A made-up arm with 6 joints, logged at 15 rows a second.
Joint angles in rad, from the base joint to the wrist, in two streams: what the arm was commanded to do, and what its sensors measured. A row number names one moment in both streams.
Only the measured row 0 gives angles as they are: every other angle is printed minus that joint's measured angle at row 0.
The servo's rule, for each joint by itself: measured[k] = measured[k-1] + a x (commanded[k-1-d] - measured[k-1]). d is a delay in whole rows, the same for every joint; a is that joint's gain. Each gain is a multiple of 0.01, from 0.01 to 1. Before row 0 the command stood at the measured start. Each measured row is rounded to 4 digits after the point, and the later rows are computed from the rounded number. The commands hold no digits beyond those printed.
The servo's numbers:
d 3
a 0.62 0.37 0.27 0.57 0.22 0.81
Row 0, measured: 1.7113 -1.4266 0.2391 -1.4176 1.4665 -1.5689
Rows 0 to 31, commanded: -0.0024 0.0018 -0.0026 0.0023 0.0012 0.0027; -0.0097 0.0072 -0.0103 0.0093 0.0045 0.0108; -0.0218 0.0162 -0.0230 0.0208 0.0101 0.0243; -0.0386 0.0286 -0.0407 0.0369 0.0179 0.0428; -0.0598 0.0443 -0.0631 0.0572 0.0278 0.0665; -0.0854 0.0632 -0.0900 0.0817 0.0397 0.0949; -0.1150 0.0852 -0.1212 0.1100 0.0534 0.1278; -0.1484 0.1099 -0.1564 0.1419 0.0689 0.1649; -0.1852 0.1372 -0.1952 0.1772 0.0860 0.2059; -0.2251 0.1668 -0.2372 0.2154 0.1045 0.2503; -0.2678 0.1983 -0.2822 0.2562 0.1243 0.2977; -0.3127 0.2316 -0.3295 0.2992 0.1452 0.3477; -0.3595 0.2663 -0.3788 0.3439 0.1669 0.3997; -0.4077 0.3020 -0.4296 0.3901 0.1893 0.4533; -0.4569 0.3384 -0.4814 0.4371 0.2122 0.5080; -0.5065 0.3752 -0.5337 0.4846 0.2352 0.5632; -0.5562 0.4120 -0.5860 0.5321 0.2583 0.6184; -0.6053 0.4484 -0.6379 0.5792 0.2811 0.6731; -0.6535 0.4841 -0.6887 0.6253 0.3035 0.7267; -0.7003 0.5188 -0.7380 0.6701 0.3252 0.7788; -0.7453 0.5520 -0.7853 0.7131 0.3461 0.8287; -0.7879 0.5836 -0.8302 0.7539 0.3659 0.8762; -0.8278 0.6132 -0.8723 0.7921 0.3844 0.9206; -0.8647 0.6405 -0.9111 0.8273 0.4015 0.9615; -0.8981 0.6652 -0.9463 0.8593 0.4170 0.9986; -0.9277 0.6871 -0.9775 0.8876 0.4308 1.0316; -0.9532 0.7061 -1.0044 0.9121 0.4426 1.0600; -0.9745 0.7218 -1.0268 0.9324 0.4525 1.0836; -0.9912 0.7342 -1.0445 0.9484 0.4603 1.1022; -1.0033 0.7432 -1.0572 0.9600 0.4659 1.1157; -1.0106 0.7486 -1.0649 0.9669 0.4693 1.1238; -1.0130 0.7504 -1.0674 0.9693 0.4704 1.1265
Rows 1 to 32, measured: 0.0000 0.0000 0.0000 0.0000 0.0000 0.0000; 0.0000 0.0000 0.0000 0.0000 0.0000 0.0000; 0.0000 0.0000 0.0000 0.0000 0.0000 0.0000; -0.0015 0.0007 -0.0007 0.0013 0.0003 0.0022; -0.0066 0.0031 -0.0033 0.0059 0.0012 0.0092; -0.0160 0.0079 -0.0086 0.0144 0.0032 0.0214; -0.0300 0.0156 -0.0173 0.0272 0.0064 0.0387; -0.0485 0.0262 -0.0297 0.0443 0.0111 0.0612; -0.0714 0.0399 -0.0460 0.0656 0.0174 0.0885; -0.0984 0.0567 -0.0663 0.0909 0.0253 0.1203; -0.1294 0.0764 -0.0906 0.1200 0.0349 0.1564; -0.1640 0.0989 -0.1188 0.1526 0.0461 0.1965; -0.2019 0.1240 -0.1508 0.1884 0.0589 0.2401; -0.2428 0.1515 -0.1863 0.2270 0.0733 0.2868; -0.2861 0.1811 -0.2250 0.2682 0.0891 0.3361; -0.3316 0.2126 -0.2665 0.3113 0.1062 0.3876; -0.3788 0.2457 -0.3105 0.3562 0.1245 0.4408; -0.4272 0.2800 -0.3566 0.4023 0.1438 0.4952; -0.4764 0.3152 -0.4044 0.4492 0.1639 0.5503; -0.5259 0.3510 -0.4534 0.4965 0.1847 0.6055; -0.5751 0.3870 -0.5032 0.5436 0.2059 0.6603; -0.6237 0.4229 -0.5533 0.5902 0.2274 0.7141; -0.6712 0.4584 -0.6032 0.6357 0.2489 0.7665; -0.7171 0.4930 -0.6524 0.6798 0.2703 0.8169; -0.7610 0.5265 -0.7004 0.7220 0.2913 0.8649; -0.8024 0.5586 -0.7468 0.7620 0.3118 0.9100; -0.8410 0.5889 -0.7912 0.7992 0.3315 0.9517; -0.8764 0.6171 -0.8331 0.8335 0.3503 0.9897; -0.9082 0.6430 -0.8721 0.8643 0.3680 1.0236; -0.9361 0.6663 -0.9078 0.8915 0.3844 1.0531; -0.9599 0.6868 -0.9399 0.9148 0.3994 1.0778; -0.9793 0.7043 -0.9681 0.9340 0.4128 1.0976
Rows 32 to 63, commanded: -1.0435 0.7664 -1.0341 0.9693 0.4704 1.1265; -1.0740 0.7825 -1.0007 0.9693 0.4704 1.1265; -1.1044 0.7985 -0.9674 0.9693 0.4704 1.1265; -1.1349 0.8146 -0.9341 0.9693 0.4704 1.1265; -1.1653 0.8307 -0.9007 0.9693 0.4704 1.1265; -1.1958 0.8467 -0.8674 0.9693 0.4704 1.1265; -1.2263 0.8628 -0.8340 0.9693 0.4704 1.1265; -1.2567 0.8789 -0.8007 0.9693 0.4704 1.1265; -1.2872 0.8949 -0.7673 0.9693 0.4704 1.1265; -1.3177 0.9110 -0.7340 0.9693 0.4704 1.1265; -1.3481 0.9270 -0.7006 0.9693 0.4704 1.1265; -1.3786 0.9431 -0.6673 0.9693 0.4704 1.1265; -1.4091 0.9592 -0.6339 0.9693 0.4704 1.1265; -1.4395 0.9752 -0.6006 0.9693 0.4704 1.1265; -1.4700 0.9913 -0.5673 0.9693 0.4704 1.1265; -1.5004 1.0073 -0.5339 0.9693 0.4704 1.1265; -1.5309 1.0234 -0.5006 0.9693 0.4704 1.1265; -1.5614 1.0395 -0.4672 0.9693 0.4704 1.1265; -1.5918 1.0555 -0.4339 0.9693 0.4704 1.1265; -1.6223 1.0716 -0.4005 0.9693 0.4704 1.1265; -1.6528 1.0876 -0.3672 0.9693 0.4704 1.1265; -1.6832 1.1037 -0.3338 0.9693 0.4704 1.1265; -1.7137 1.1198 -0.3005 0.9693 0.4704 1.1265; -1.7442 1.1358 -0.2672 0.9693 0.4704 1.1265; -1.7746 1.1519 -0.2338 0.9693 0.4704 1.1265; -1.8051 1.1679 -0.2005 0.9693 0.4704 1.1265; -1.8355 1.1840 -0.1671 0.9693 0.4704 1.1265; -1.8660 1.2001 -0.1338 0.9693 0.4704 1.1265; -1.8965 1.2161 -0.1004 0.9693 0.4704 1.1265; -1.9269 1.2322 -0.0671 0.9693 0.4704 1.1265; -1.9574 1.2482 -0.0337 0.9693 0.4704 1.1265; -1.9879 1.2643 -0.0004 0.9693 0.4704 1.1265
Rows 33 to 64, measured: -0.9942 0.7187 -0.9922 0.9488 0.4245 1.1123; -1.0044 0.7298 -1.0118 0.9591 0.4344 1.1216; -1.0097 0.7374 -1.0268 0.9649 0.4423 1.1256; -1.0307 0.7481 -1.0288 0.9674 0.4485 1.1263; -1.0575 0.7608 -1.0212 0.9685 0.4533 1.1265; -1.0866 0.7747 -1.0067 0.9690 0.4571 1.1265; -1.1165 0.7895 -0.9871 0.9692 0.4600 1.1265; -1.1468 0.8047 -0.9638 0.9693 0.4623 1.1265; -1.1772 0.8202 -0.9378 0.9693 0.4641 1.1265; -1.2076 0.8360 -0.9098 0.9693 0.4655 1.1265; -1.2380 0.8519 -0.8803 0.9693 0.4666 1.1265; -1.2685 0.8678 -0.8498 0.9693 0.4674 1.1265; -1.2990 0.8838 -0.8185 0.9693 0.4681 1.1265; -1.3294 0.8998 -0.7867 0.9693 0.4686 1.1265; -1.3599 0.9158 -0.7545 0.9693 0.4690 1.1265; -1.3904 0.9319 -0.7219 0.9693 0.4693 1.1265; -1.4208 0.9479 -0.6891 0.9693 0.4695 1.1265; -1.4513 0.9640 -0.6562 0.9693 0.4697 1.1265; -1.4817 0.9800 -0.6232 0.9693 0.4699 1.1265; -1.5122 0.9961 -0.5901 0.9693 0.4700 1.1265; -1.5427 1.0122 -0.5569 0.9693 0.4701 1.1265; -1.5731 1.0282 -0.5237 0.9693 0.4702 1.1265; -1.6036 1.0443 -0.4904 0.9693 0.4702 1.1265; -1.6341 1.0603 -0.4571 0.9693 0.4702 1.1265; -1.6645 1.0764 -0.4238 0.9693 0.4702 1.1265; -1.6950 1.0925 -0.3905 0.9693 0.4702 1.1265; -1.7255 1.1085 -0.3572 0.9693 0.4702 1.1265; -1.7559 1.1246 -0.3239 0.9693 0.4702 1.1265; -1.7864 1.1406 -0.2906 0.9693 0.4702 1.1265; -1.8168 1.1567 -0.2573 0.9693 0.4702 1.1265; -1.8473 1.1728 -0.2240 0.9693 0.4702 1.1265; -1.8778 1.1888 -0.1906 0.9693 0.4702 1.1265
